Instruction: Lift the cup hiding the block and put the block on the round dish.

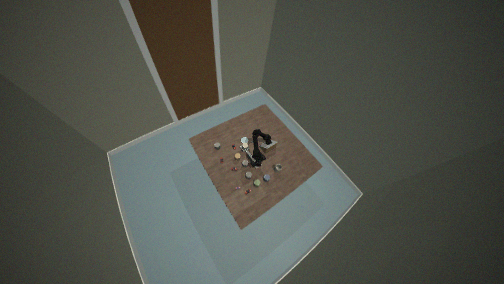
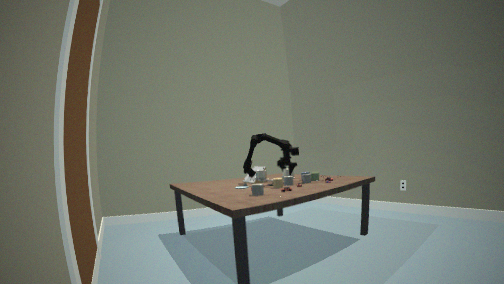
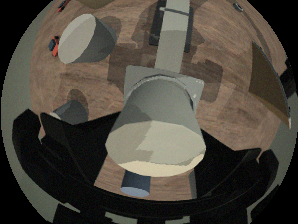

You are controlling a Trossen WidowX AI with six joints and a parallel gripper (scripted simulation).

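The pale green block is 10 mm below my gripper tip. Also, from my gripper tip: round dish (60 mm behind, 390 mm to the right, 60 mm below).
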